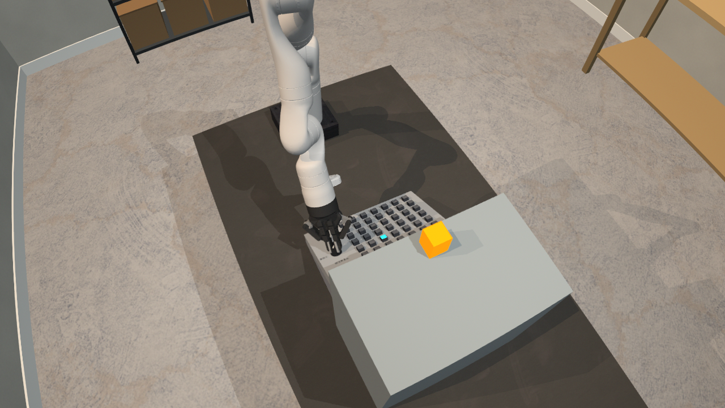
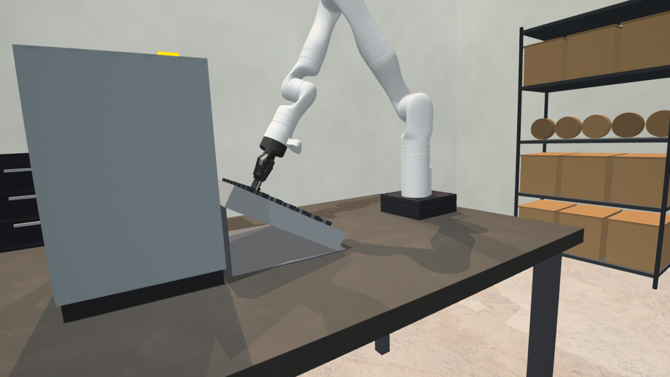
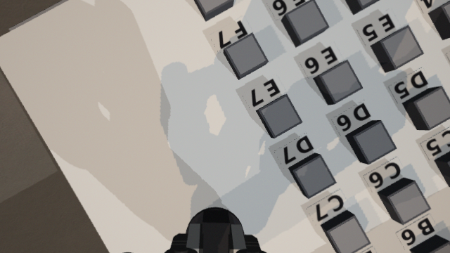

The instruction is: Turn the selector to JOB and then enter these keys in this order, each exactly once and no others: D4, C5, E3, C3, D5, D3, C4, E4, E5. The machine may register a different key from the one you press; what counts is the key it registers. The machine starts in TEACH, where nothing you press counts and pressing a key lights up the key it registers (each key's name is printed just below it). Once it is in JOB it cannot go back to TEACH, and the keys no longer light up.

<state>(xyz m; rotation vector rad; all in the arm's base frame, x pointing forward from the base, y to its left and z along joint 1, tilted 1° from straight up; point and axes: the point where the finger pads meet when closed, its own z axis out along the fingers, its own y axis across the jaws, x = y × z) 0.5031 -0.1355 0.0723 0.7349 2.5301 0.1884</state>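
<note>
Right now my hand is 10 mm short of the selector knob and 10 mm above it. Round my hand: key D1 (260 mm to the left, 20 mm below, 10 mm ahead); then key E2 (230 mm to the left, 40 mm below, 20 mm behind); then sloped keypad panel (110 mm to the left, 60 mm below, 30 mm ahead).
</note>
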